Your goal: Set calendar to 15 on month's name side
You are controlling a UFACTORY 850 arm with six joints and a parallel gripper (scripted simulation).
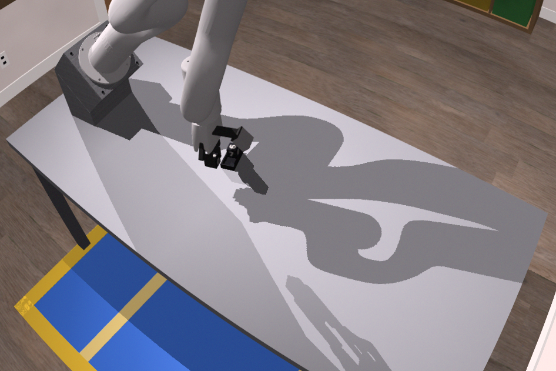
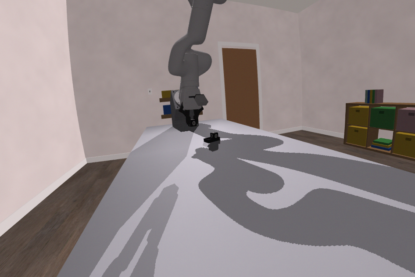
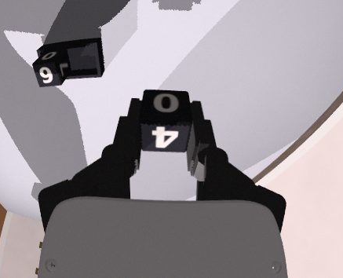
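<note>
Now: hand 5 cm past the black tray, 10 cm to the right of it and 12 cm above it. The rest, counted from my hand: black number cube: 1 cm below.
</note>
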